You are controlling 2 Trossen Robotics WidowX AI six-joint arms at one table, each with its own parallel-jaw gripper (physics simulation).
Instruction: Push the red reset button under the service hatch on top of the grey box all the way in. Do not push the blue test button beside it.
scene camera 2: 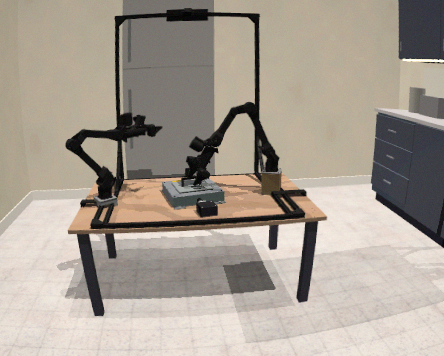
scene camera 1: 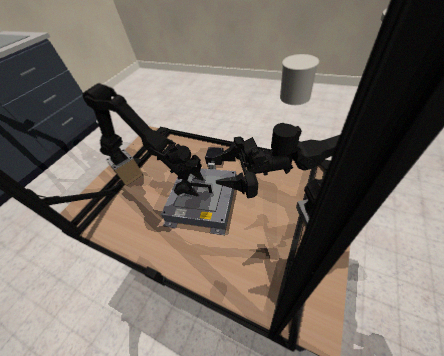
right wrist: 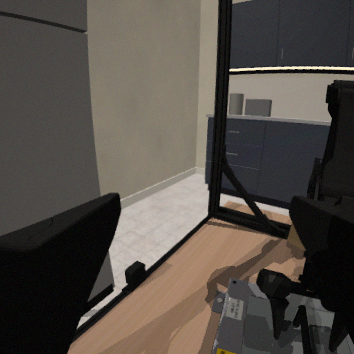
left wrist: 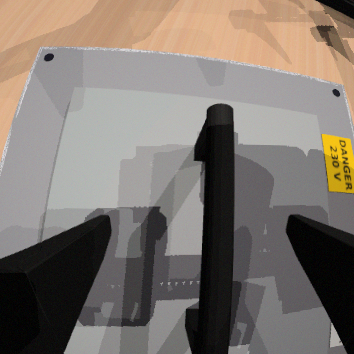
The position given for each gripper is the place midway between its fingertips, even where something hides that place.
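Observation:
Open and holding nothing, the right gripper (scene camera 1: 213,170) shares its view with the left gripper (scene camera 1: 200,187) and a grey box (scene camera 1: 217,220). Scene camera 2 shows the grey box (scene camera 2: 205,200). The left wrist view has both the left gripper (left wrist: 199,223) and the grey box (left wrist: 41,110), while the right wrist view shows the right gripper (right wrist: 206,203) along with the grey box (right wrist: 232,304).

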